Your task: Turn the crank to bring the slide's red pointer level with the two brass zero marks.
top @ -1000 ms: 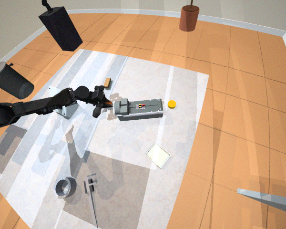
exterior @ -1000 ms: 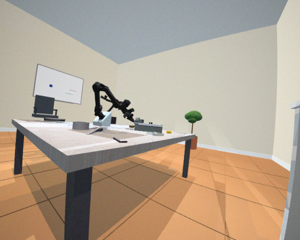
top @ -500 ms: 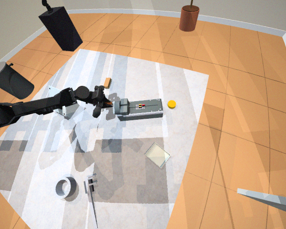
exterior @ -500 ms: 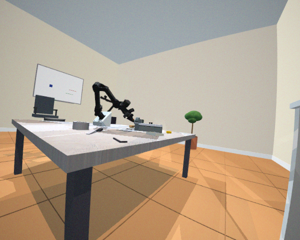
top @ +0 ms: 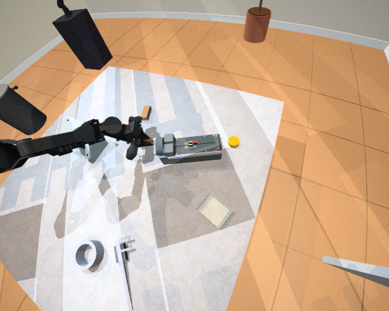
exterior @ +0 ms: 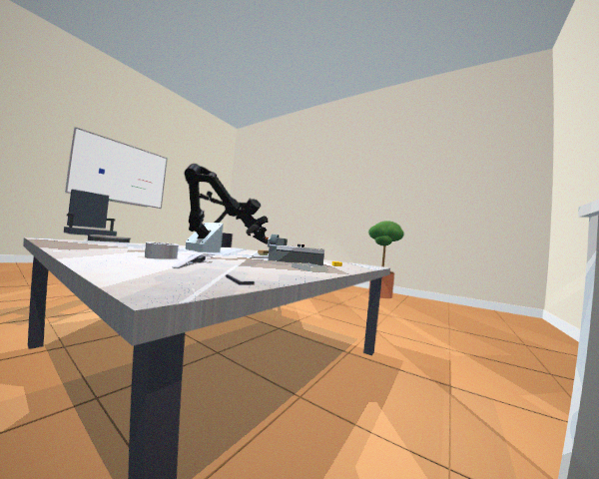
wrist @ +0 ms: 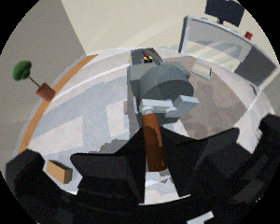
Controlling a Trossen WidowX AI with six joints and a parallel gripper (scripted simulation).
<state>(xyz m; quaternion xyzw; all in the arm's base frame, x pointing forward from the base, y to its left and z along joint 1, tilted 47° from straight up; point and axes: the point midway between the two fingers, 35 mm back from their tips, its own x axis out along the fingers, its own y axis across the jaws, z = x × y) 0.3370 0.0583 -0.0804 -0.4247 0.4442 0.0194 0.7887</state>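
Right now the orange-brown crank handle is 2 cm behind my gripper tip, 2 cm above it and 1 cm to the right of it. Also, from my gripper tip: tan block: 19 cm to the left, 17 cm behind, 6 cm below; red pointer: 18 cm ahead, 5 cm to the left, 1 cm above; yellow disc: 32 cm ahead, 15 cm to the left, 7 cm below.
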